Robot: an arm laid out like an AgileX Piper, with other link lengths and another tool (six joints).
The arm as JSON. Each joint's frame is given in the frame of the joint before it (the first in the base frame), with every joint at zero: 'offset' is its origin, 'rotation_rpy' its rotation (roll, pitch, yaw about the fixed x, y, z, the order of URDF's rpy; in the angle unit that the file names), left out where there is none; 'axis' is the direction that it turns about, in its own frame. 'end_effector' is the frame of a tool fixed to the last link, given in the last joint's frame.
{
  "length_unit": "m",
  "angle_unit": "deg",
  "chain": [
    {
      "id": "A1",
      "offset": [
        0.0,
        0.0,
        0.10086
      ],
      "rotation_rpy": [
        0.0,
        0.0,
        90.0
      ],
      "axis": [
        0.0,
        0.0,
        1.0
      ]
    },
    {
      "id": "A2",
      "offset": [
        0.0,
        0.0,
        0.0
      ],
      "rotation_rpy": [
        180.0,
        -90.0,
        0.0
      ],
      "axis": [
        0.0,
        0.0,
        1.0
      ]
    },
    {
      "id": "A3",
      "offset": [
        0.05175,
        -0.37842,
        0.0
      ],
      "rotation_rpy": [
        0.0,
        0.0,
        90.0
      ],
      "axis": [
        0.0,
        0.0,
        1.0
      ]
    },
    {
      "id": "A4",
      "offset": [
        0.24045,
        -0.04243,
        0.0
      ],
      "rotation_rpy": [
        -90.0,
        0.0,
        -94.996
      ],
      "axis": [
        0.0,
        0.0,
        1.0
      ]
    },
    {
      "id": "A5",
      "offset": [
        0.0,
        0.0,
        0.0
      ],
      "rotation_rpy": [
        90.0,
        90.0,
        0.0
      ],
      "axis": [
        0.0,
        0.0,
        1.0
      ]
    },
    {
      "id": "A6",
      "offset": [
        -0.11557,
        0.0,
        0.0
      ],
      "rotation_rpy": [
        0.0,
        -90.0,
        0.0
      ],
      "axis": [
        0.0,
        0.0,
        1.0
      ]
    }
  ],
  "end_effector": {
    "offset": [
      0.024,
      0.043,
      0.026
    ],
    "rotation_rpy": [
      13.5,
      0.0,
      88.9
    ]
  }
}
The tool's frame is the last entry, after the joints.
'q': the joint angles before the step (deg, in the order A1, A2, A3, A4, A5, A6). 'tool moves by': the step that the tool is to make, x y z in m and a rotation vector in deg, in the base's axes. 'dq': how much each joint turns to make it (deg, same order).
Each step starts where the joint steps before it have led.
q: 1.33 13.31 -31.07 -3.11 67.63 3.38
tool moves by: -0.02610 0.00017 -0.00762 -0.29 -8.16 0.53
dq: 0.00 -8.72 0.79 0.09 -0.27 -0.74
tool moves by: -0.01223 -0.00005 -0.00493 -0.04 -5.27 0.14
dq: 0.00 -4.83 0.76 0.00 -1.20 -0.16
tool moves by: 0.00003 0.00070 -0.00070 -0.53 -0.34 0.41
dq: 0.00 -0.19 0.23 0.07 -0.40 -0.69
